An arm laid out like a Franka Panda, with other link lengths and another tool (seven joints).
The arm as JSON. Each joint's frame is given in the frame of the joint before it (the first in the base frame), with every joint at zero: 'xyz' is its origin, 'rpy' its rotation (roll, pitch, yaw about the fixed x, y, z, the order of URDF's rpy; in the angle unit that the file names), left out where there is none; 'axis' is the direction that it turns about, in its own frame. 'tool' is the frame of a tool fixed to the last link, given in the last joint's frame.
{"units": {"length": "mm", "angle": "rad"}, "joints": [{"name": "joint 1", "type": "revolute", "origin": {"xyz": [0.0, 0.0, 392.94]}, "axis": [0.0, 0.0, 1.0]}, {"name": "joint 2", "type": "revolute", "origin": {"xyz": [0.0, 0.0, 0.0]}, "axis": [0.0, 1.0, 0.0]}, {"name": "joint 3", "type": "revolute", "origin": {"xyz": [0.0, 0.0, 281.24]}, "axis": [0.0, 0.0, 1.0]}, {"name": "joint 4", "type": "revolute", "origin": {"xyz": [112.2, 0.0, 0.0]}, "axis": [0.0, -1.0, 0.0]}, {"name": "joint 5", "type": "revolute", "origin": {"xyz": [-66.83, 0.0, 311.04]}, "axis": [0.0, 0.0, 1.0]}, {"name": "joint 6", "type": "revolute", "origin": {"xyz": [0.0, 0.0, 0.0]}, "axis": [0.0, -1.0, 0.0]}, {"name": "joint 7", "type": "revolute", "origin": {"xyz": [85.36, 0.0, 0.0]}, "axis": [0.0, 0.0, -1.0]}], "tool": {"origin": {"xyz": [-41.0, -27.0, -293.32], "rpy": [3.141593, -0.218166, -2.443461]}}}
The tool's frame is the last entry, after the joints.
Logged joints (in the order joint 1, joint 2, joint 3, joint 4, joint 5, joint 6, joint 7), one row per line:
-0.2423, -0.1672, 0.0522, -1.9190, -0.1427, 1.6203, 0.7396
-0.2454, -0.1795, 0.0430, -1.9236, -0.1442, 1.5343, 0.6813
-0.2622, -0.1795, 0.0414, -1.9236, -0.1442, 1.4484, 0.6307
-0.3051, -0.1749, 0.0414, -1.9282, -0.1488, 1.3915, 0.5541
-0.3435, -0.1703, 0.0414, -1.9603, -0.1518, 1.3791, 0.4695
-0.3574, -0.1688, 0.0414, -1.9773, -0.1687, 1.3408, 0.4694
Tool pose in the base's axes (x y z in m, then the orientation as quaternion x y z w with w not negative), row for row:
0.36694, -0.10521, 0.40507, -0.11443, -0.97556, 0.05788, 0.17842
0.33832, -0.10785, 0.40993, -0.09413, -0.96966, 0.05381, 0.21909
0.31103, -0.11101, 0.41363, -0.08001, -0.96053, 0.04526, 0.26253
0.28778, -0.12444, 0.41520, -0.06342, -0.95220, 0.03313, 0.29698
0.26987, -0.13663, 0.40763, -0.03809, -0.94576, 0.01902, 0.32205
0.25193, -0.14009, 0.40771, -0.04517, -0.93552, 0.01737, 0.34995
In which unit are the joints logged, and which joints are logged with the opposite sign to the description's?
The joints are logged in radians. Opposite sign: none.
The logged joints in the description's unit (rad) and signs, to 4 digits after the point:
-0.2423, -0.1672, 0.0522, -1.9190, -0.1427, 1.6203, 0.7396
-0.2454, -0.1795, 0.0430, -1.9236, -0.1442, 1.5343, 0.6813
-0.2622, -0.1795, 0.0414, -1.9236, -0.1442, 1.4484, 0.6307
-0.3051, -0.1749, 0.0414, -1.9282, -0.1488, 1.3915, 0.5541
-0.3435, -0.1703, 0.0414, -1.9603, -0.1518, 1.3791, 0.4695
-0.3574, -0.1688, 0.0414, -1.9773, -0.1687, 1.3408, 0.4694

